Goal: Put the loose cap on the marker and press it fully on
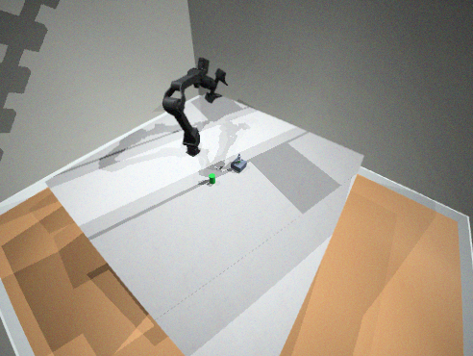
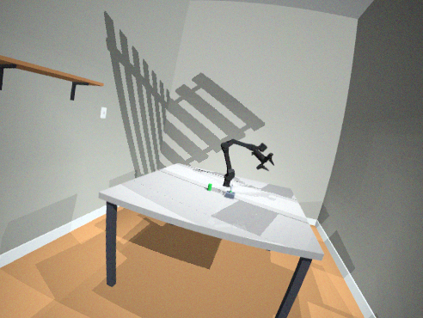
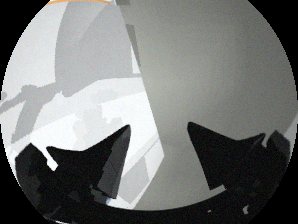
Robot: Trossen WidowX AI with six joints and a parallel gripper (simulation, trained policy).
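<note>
Right now the green cap is 450 mm to the right of my gripper tip, 280 mm ahead of it and 210 mm below it. Round my gripper tip: blue-grey holder block (330 mm ahead, 280 mm to the right, 220 mm below).
</note>
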